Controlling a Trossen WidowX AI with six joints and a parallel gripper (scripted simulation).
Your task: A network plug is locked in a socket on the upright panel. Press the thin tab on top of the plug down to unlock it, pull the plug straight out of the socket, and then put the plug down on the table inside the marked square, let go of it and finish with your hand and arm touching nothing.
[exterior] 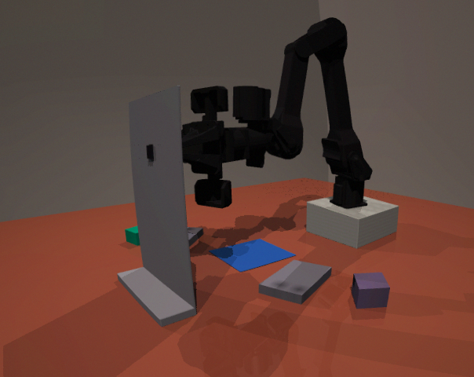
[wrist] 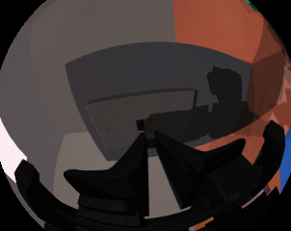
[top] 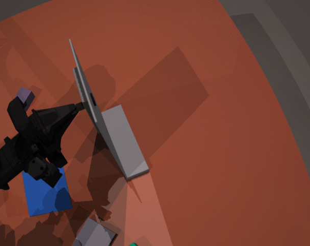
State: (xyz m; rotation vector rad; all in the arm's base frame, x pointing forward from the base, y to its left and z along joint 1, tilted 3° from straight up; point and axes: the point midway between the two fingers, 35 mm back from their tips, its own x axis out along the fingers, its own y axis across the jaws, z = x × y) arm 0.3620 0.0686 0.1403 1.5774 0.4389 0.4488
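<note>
My gripper tip is now 20 cm above the blue marked square, 15 cm past it and 9 cm to the left of it. The rest, counted from my gripper tip: green block 25 cm to the right, 19 cm below, 5 cm ahead; then grey upright panel 8 cm below, 3 cm ahead, 1 cm to the left; then network plug 1 cm ahead.
</note>
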